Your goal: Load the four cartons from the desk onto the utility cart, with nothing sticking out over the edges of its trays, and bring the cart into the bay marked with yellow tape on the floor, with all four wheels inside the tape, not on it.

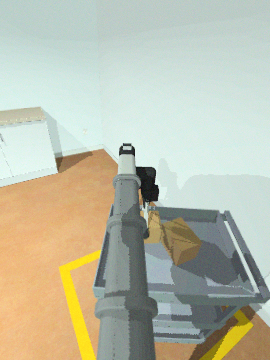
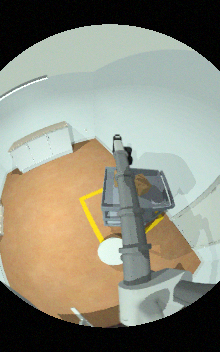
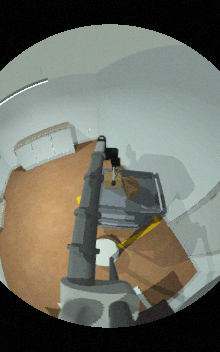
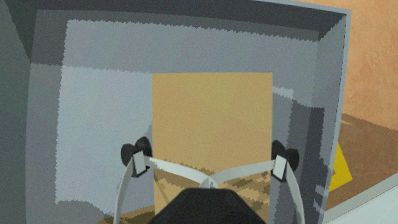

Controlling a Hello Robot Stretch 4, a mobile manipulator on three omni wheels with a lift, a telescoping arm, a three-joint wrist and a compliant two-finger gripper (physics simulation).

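Places are measured from the robot's base along level axes (x ahead, y left, z up), in centimetres.
Pixels of known places: gripper, fingertip midpoint: (image 3: 112,178) (image 4: 209,152); robot's base, link origin: (image 2: 112,250) (image 3: 103,251).
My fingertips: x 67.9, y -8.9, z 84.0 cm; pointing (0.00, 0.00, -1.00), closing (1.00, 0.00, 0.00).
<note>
Ahead of a thing's pixels: the offset from my fingertips to its middle.
The grey utility cart (image 1: 200,298) (image 3: 159,192) (image 4: 346,75) stands over part of the yellow tape outline (image 1: 72,300) (image 2: 91,218) (image 3: 142,234) (image 4: 342,172); its wheels are hidden. My gripper (image 1: 146,234) (image 3: 113,183) (image 4: 209,152) points down over the top tray and is open, one fingertip at each side of a carton @(dz -1.5, dx +0.3, dy +0.3 cm) (image 1: 153,229) (image 4: 212,110) near the tray's back left corner. The fingertips stand very close to its sides. A second carton @(dz -1.5, dx -8.0, dy -16.2 cm) (image 1: 183,245) (image 2: 143,184) (image 3: 132,187) sits beside it, turned at an angle. The other two cartons and the desk cannot be made out.
A low white cabinet (image 1: 25,150) (image 2: 42,148) (image 3: 45,147) stands by the far left wall. A wall runs close behind the cart. A white round disc (image 2: 111,251) (image 3: 106,252) lies low before the cart. My arm (image 1: 127,250) hides part of the cart's left side.
</note>
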